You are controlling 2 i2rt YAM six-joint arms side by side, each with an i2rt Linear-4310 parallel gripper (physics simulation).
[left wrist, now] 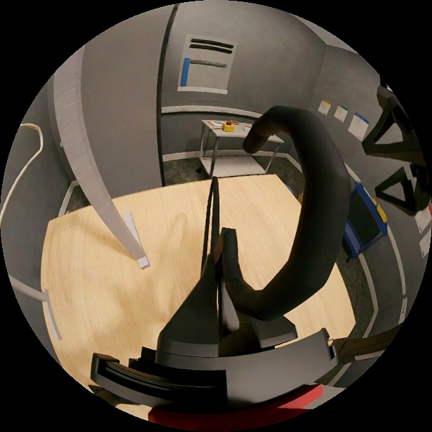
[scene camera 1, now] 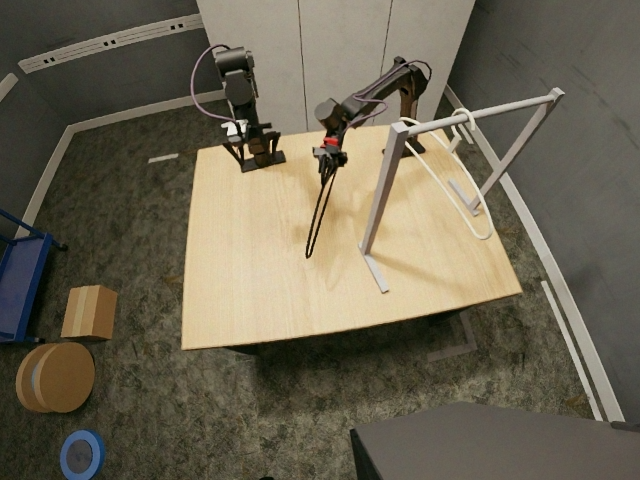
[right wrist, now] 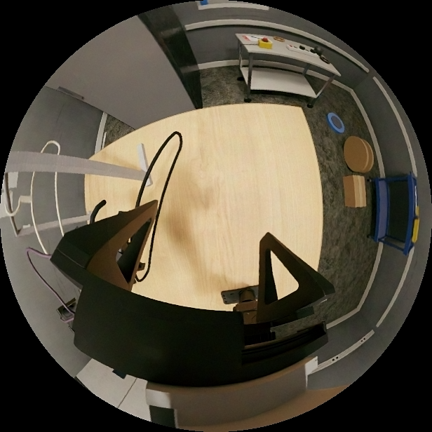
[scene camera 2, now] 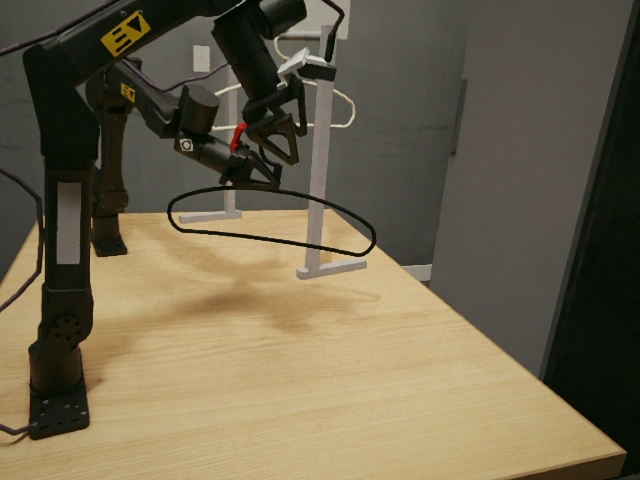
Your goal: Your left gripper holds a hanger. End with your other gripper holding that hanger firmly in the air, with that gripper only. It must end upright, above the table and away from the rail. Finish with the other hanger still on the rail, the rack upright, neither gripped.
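My left gripper is shut on the black hanger, near its neck. The hanger's loop hangs below the fingers, above the table, apart from the rail. Its hook rises above the fingers. My right gripper is open and empty, pointing down, left of the hanger in scene camera 1. In the right wrist view its left-hand finger covers part of the hanger and left gripper. The white hanger hangs on the rail.
The grey rack stands upright, its near post to the right of the black hanger in scene camera 1. The wooden table lies beneath. A dark cabinet stands beyond the table's front edge.
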